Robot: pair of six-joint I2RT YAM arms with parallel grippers.
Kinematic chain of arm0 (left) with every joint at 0, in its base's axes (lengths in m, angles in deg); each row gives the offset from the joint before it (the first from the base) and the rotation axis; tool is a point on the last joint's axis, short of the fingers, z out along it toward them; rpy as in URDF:
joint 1: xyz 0 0 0.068 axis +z
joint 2: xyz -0.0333 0.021 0.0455 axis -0.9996 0.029 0
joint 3: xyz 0.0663 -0.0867 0.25 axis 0.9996 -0.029 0
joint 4: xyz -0.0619 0.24 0.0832 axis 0.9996 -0.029 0
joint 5: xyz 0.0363 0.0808 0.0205 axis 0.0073 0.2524 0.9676
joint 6: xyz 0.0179 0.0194 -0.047 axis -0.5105 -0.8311 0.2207
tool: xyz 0 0 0 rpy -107.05 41.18 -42.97
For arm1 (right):
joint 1: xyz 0 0 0.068 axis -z
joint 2: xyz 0.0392 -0.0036 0.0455 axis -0.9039 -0.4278 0
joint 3: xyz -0.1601 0.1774 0.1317 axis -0.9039 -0.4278 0
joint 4: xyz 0.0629 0.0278 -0.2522 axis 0.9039 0.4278 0
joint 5: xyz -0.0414 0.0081 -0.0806 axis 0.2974 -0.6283 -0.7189
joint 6: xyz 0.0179 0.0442 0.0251 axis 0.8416 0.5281 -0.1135
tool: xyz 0 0 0 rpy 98.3 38.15 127.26
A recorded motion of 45 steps. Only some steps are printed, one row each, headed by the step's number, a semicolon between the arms.
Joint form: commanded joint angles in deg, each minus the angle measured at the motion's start. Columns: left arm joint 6, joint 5, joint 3, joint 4, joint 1, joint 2; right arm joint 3, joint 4, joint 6, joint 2, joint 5, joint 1.
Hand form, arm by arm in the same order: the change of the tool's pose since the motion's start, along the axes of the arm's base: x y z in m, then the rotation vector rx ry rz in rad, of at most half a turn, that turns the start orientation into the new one. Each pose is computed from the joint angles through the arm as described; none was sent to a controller.
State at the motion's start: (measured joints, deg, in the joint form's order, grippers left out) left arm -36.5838 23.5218 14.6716 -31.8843 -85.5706 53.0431; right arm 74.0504 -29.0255 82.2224 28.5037 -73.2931 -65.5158
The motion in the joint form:
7: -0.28 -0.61 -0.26 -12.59 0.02 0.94; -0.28 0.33 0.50 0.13 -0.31 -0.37
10: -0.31 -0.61 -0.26 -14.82 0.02 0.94; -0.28 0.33 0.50 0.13 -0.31 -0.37
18: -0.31 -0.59 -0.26 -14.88 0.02 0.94; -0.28 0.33 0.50 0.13 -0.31 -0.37
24: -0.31 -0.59 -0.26 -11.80 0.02 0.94; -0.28 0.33 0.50 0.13 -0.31 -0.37
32: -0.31 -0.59 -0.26 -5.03 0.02 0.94; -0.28 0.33 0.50 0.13 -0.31 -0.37
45: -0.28 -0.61 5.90 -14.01 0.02 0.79; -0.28 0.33 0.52 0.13 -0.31 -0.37
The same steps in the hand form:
7: -0.0244 -0.0014 -0.0066 -0.0224 0.2394 -0.0042; 0.0000 0.0005 -0.0022 0.0080 0.0096 0.0004
10: -0.0286 -0.0016 -0.0059 -0.0244 0.2782 -0.0045; 0.0000 0.0005 -0.0022 0.0080 0.0096 0.0004
18: -0.0287 -0.0016 -0.0059 -0.0242 0.2793 -0.0045; 0.0000 0.0005 -0.0022 0.0080 0.0096 0.0004
24: -0.0230 -0.0013 -0.0068 -0.0214 0.2256 -0.0048; 0.0000 0.0005 -0.0022 0.0080 0.0096 0.0004
32: -0.0101 -0.0007 -0.0078 -0.0153 0.1076 -0.0054; 0.0000 0.0005 -0.0022 0.0080 0.0096 0.0004
45: -0.0076 -0.0006 0.0193 -0.0181 0.1541 -0.0046; 0.0000 0.0005 -0.0022 0.0084 0.0097 0.0003

